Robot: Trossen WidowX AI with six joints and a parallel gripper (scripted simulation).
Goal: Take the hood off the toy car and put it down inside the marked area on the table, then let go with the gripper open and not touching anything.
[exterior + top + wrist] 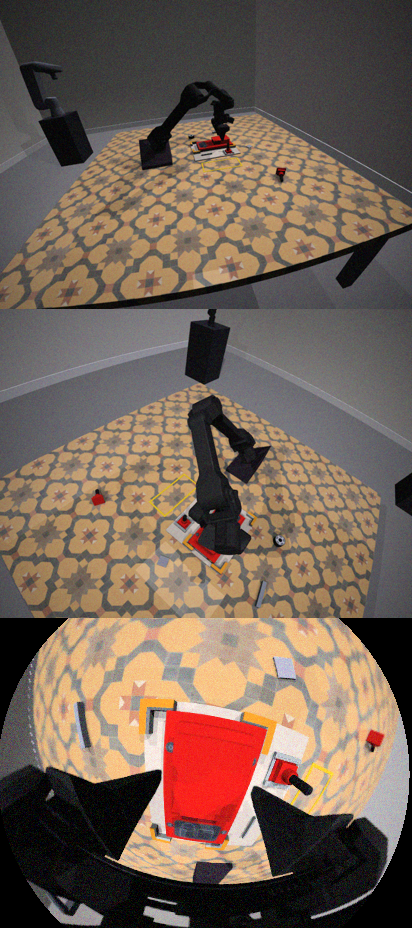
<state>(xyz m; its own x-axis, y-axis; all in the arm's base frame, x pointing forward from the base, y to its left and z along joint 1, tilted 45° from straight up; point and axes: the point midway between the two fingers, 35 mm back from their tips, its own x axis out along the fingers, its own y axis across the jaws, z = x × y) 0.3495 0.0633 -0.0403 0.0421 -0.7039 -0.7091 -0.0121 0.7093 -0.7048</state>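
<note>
Right now the red hood is 1 cm below my gripper tip. Also, from my gripper tip: grey bar (4 cm ahead, 22 cm to the left, 4 cm below); then black-and-white wheel (16 cm behind, 20 cm to the left, 4 cm below); then grey square (15 cm ahead, 7 cm to the right, 5 cm below).
</note>
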